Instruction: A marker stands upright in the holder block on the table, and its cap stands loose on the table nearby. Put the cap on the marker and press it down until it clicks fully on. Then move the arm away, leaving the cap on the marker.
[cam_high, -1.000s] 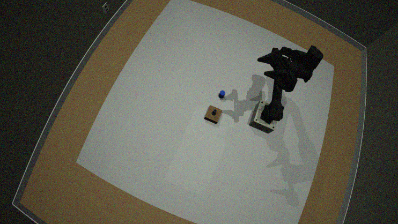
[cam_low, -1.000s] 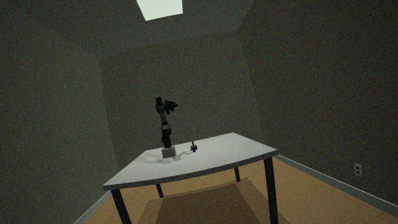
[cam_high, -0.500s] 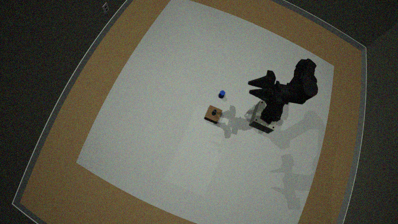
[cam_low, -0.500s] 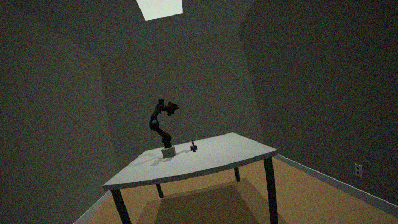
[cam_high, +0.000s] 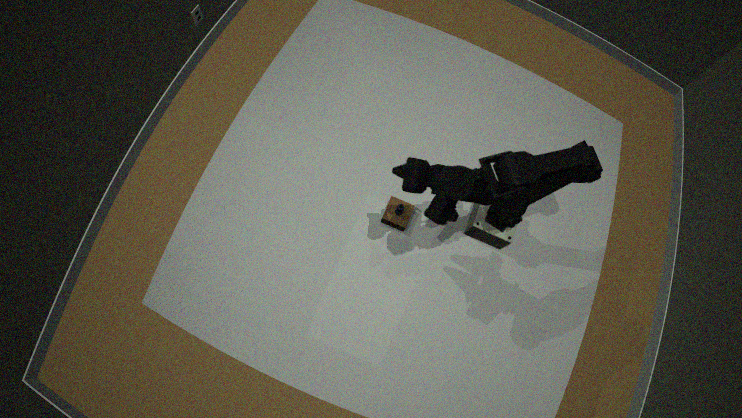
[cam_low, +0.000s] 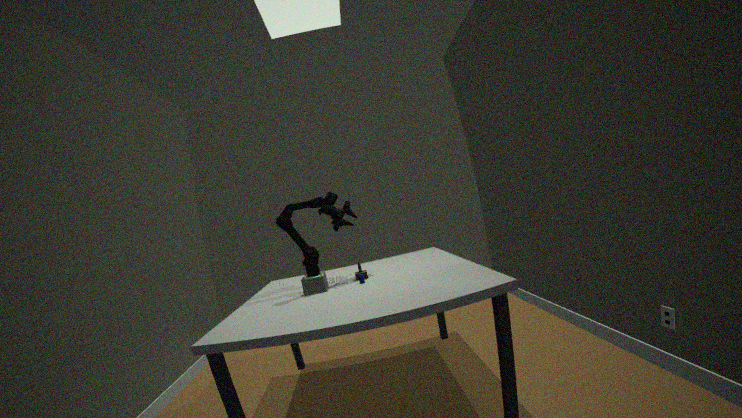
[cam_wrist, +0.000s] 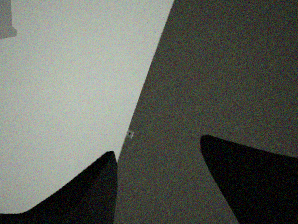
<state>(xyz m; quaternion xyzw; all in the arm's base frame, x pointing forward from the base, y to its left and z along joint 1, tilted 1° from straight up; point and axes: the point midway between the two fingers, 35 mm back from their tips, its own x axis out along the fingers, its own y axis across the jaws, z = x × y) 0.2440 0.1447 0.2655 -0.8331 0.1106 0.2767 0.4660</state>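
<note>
My gripper tip is 10 mm past the blue cap, 140 mm to the left of it and 310 mm above it. From my gripper tip the other things lie so: marker: 30 mm behind, 20 mm to the right, 260 mm below; then holder block: 30 mm behind, 20 mm to the right, 320 mm below.
</note>
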